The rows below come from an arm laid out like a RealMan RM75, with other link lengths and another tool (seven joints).
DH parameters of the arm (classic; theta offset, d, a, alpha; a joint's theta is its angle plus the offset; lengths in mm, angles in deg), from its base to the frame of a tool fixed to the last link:
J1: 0 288.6 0 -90
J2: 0 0 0 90
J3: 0 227.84 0 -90
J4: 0 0 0 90
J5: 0 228.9 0 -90
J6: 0 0 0 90
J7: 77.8 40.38 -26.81 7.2
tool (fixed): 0 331.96 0 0
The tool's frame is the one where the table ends.
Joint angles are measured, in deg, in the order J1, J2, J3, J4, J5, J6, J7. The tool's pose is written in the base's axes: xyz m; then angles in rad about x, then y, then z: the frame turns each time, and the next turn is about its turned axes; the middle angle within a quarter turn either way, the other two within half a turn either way. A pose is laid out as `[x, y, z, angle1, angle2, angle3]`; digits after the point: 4 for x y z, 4 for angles.
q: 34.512, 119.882, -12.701, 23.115, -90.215, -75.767, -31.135
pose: [0.1409, 0.4947, -0.1273, -2.0099, -0.3873, 1.4766]
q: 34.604, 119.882, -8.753, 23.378, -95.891, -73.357, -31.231
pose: [0.1316, 0.4924, -0.1406, -2.0489, -0.3985, 1.4485]
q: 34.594, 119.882, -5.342, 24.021, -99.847, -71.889, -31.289
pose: [0.1235, 0.4920, -0.1466, -2.0635, -0.4076, 1.4435]
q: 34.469, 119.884, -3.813, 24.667, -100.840, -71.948, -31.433
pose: [0.1188, 0.4928, -0.1442, -2.0519, -0.4144, 1.4589]
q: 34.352, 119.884, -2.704, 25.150, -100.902, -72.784, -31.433
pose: [0.1146, 0.4954, -0.1364, -2.0252, -0.4231, 1.4852]
